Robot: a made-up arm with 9 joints. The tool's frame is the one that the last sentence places.
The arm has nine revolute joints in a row. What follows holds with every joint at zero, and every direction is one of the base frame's.
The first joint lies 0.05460 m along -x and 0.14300 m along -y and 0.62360 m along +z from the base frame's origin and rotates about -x.
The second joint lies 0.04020 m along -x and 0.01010 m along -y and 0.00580 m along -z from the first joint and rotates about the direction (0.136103, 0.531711, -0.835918).
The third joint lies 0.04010 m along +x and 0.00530 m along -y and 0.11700 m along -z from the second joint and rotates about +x.
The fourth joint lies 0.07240 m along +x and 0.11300 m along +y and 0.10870 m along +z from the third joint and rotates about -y.
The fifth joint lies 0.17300 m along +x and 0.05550 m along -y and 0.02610 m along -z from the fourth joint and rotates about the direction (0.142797, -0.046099, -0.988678).
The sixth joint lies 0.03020 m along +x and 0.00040 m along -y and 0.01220 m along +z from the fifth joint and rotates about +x.
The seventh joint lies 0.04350 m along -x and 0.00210 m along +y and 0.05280 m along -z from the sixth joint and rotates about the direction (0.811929, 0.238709, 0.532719).
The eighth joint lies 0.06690 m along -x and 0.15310 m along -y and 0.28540 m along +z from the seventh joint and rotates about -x.
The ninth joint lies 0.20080 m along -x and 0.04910 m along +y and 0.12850 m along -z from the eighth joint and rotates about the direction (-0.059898, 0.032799, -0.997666).
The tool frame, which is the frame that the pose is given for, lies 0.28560 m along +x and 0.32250 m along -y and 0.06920 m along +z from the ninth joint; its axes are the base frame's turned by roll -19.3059, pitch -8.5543 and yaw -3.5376 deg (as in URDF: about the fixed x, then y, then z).
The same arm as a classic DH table. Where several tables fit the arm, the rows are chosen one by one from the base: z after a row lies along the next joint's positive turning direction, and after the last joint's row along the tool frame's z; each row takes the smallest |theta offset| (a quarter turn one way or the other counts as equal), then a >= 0, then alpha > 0; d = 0 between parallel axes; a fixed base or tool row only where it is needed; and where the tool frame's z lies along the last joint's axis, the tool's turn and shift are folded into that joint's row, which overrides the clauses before.
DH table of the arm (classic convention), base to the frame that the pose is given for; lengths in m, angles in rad. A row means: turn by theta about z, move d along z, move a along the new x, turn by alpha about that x. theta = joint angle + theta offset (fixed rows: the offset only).
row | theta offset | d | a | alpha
base (fixed) | -1.5708 | 0.6236 | 0.143 | 1.5708
joint 1 | -0.5665 | 0.0947 | 0.0116 | 1.7073
joint 2 | 0 | 0.0962 | 0.0673 | 1.4343
joint 3 | 1.0043 | 0.0993 | -0.1087 | 1.5708
joint 4 | -1.4274 | -0.0598 | -0.1675 | -1.5247
joint 5 | 1.5641 | 0.0383 | -0.001 | -1.4275
joint 6 | -0.3747 | 0.0543 | 0.0235 | -0.6233
joint 7 | 0 | 0.2578 | -0.2564 | -2.5182
joint 8 | -0.4541 | 0.5351 | 0.0449 | -1.5109
joint 9 | 1.1287 | -0.8811 | 0.1164 | 2.7209
tool (fixed) | -0.5387 | -1.002 | 0 | 0

